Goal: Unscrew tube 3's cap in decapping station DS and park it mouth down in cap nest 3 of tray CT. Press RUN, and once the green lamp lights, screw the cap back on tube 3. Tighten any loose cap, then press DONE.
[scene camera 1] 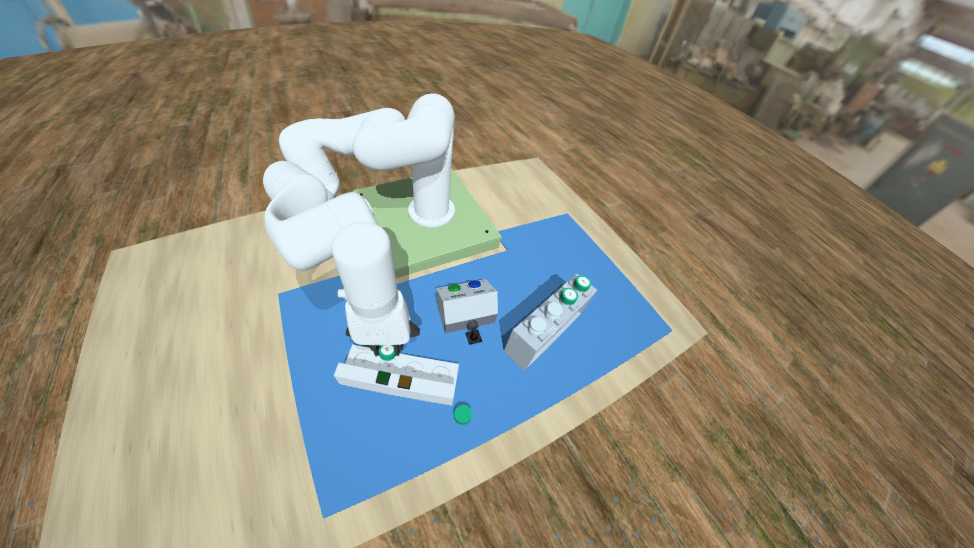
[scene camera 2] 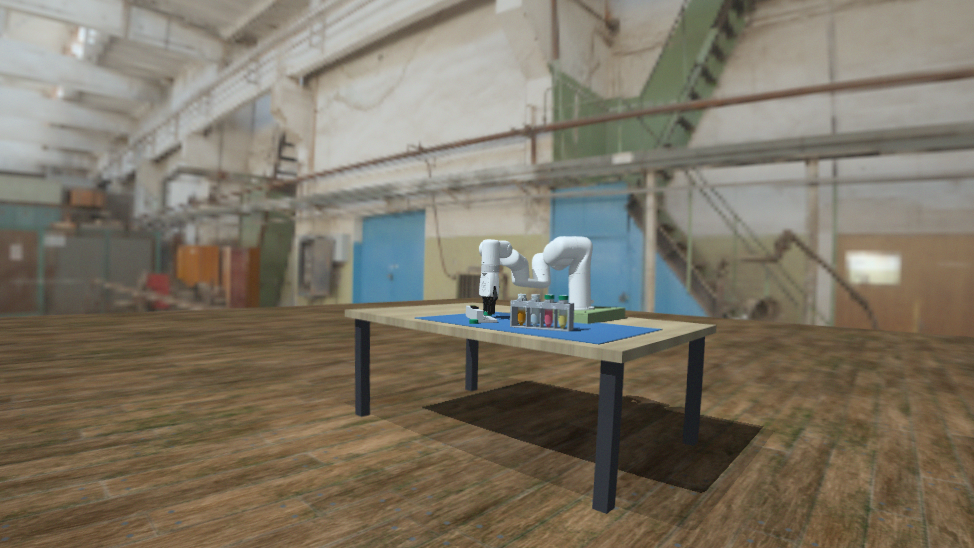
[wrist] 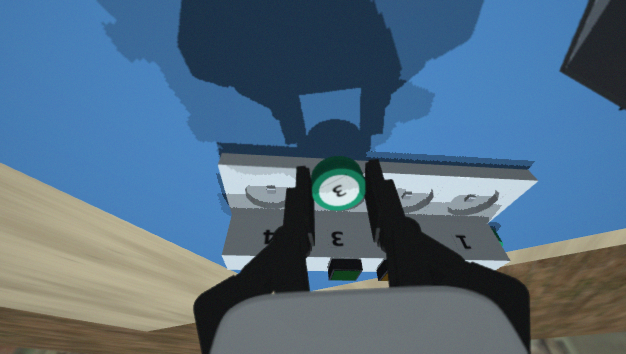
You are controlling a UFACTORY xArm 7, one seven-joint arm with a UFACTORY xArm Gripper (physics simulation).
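Places are measured from the arm's base along level axes (x ahead, y left, z up), in centimetres.
Where they show: gripper, fingertip midpoint: (scene camera 1: 387, 349) (scene camera 2: 488, 313) (wrist: 337, 178); arm's base, link origin: (scene camera 1: 431, 211) (scene camera 2: 579, 308).
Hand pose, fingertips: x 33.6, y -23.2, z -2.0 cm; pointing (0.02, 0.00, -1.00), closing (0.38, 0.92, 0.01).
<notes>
Things, the pixels of their top centre, and the offset from my fingertips. "pt": a spot on its surface instead. Level surfaces: height alone.
- white cap tray CT, surface spot: (wrist: 447, 182) pt dx +5.1, dy +6.2, dz -0.7 cm
- tray label 3, surface spot: (wrist: 336, 238) pt dx +5.0, dy -2.5, dz +1.2 cm
- grey control box, top centre: (scene camera 1: 468, 289) dx -3.0, dy +18.9, dz +6.6 cm
- green button, top centre: (scene camera 1: 454, 285) dx -5.6, dy +17.0, dz +5.6 cm
- blue button, top centre: (scene camera 1: 475, 282) dx -4.8, dy +21.5, dz +5.6 cm
- loose green cap, top centre: (scene camera 1: 463, 413) dx +17.6, dy +8.2, dz -0.4 cm
- blue mat, surface height: dz -1.8 cm
- dark green square, surface spot: (wrist: 344, 269) (scene camera 1: 383, 371) pt dx +5.5, dy -2.3, dz +3.5 cm
- amber square, surface spot: (scene camera 1: 404, 382) pt dx +9.0, dy +0.4, dz +3.5 cm
My gripper (wrist: 337, 178) (scene camera 2: 487, 308) is shut on a green cap (wrist: 337, 189) (scene camera 1: 386, 352) whose white face marked 3 points up at the wrist camera. It holds the cap low over the white cap tray CT (scene camera 1: 436, 393) (wrist: 447, 182), in line with the tray label 3 (wrist: 336, 238); I cannot tell whether the cap touches the nest. The grey decapping station DS (scene camera 1: 532, 346) (scene camera 2: 542, 318) stands to the right with two green-rimmed caps (scene camera 1: 569, 296) (scene camera 1: 582, 282) at its far end and two white tops nearer. The nests marked 1 and 4 hold no cap.
A grey control box (scene camera 1: 466, 307) with a green button (scene camera 1: 453, 287) and a blue button (scene camera 1: 474, 283) stands between tray and station. A loose green cap (scene camera 1: 463, 412) lies on the blue mat (scene camera 1: 353, 449). A dark green square (scene camera 1: 383, 377) (wrist: 344, 269) and an amber square (scene camera 1: 404, 382) sit on the tray's front.
</notes>
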